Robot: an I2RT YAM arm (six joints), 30 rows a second.
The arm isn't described. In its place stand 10 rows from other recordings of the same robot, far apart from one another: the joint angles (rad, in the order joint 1, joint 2, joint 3, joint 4, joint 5, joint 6), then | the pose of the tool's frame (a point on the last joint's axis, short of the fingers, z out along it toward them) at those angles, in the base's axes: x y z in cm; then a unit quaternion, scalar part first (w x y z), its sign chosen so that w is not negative.
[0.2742 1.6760 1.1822 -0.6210 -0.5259 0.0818] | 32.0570 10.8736 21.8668 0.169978 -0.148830 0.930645 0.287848
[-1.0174 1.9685 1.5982 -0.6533 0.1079 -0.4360] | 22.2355 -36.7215 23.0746 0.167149 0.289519 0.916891 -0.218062
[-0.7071 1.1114 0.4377 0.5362 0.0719 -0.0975] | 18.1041 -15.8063 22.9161 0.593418 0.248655 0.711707 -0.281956
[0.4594 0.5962 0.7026 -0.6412 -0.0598 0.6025] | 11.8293 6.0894 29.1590 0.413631 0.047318 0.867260 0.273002
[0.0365 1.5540 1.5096 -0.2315 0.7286 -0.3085] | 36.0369 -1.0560 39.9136 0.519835 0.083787 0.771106 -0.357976
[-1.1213 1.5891 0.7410 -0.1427 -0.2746 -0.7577] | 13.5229 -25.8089 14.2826 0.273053 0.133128 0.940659 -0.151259
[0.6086 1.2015 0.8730 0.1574 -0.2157 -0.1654] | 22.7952 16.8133 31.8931 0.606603 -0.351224 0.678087 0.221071
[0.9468 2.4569 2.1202 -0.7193 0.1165 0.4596] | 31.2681 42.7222 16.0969 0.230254 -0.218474 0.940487 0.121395
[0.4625 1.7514 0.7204 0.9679 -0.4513 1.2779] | 30.6868 17.0344 18.7195 0.305362 0.141157 0.713055 0.615127
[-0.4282 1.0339 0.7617 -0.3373 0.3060 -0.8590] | 20.0769 -10.3428 27.0485 0.284443 -0.118471 0.871147 -0.382308
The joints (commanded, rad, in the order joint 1, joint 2, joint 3, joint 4, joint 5, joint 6), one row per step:
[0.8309 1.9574 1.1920 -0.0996 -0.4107 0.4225]
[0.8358 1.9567 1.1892 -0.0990 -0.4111 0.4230]
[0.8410 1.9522 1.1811 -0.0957 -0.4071 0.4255]
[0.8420 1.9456 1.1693 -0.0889 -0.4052 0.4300]
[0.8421 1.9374 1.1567 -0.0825 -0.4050 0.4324]
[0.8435 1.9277 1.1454 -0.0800 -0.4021 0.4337]
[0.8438 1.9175 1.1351 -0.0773 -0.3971 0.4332]
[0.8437 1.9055 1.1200 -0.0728 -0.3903 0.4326]
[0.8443 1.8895 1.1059 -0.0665 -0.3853 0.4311]
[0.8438 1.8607 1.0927 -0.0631 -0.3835 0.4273]
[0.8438 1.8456 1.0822 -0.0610 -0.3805 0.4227]
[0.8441 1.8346 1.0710 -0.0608 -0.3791 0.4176]
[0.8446 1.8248 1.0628 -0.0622 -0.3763 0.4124]
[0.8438 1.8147 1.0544 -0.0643 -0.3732 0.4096]
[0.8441 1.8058 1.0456 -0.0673 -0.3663 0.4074]
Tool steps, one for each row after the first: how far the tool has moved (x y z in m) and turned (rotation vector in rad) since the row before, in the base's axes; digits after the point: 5 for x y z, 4 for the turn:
[-0.00191 0.00088 -0.00049 -0.0009 0.0016 0.0048]
[-0.00256 0.00012 -0.00040 -0.0020 -0.0003 0.0009]
[-0.00169 -0.00138 -0.00040 0.0007 0.0010 -0.0034]
[-0.00164 -0.00179 -0.00003 0.0016 0.0003 -0.0017]
[-0.00203 -0.00158 0.00059 -0.0007 -0.0013 -0.0014]
[-0.00149 -0.00174 0.00103 -0.0006 -0.0049 -0.0026]
[-0.00194 -0.00258 0.00042 -0.0024 -0.0052 -0.0041]
[-0.00208 -0.00224 0.00229 0.0034 -0.0093 -0.0016]
[-0.00227 -0.00294 0.00700 0.0128 -0.0163 0.0009]
[-0.00171 -0.00208 0.00257 0.0029 -0.0094 0.0011]
[-0.00192 -0.00206 0.00072 -0.0014 -0.0044 0.0028]
[-0.00158 -0.00163 0.00100 -0.0020 -0.0054 0.0021]
[-0.00127 -0.00204 0.00097 -0.0022 -0.0034 -0.0010]
[-0.00154 -0.00190 0.00030 -0.0059 -0.0034 -0.0029]

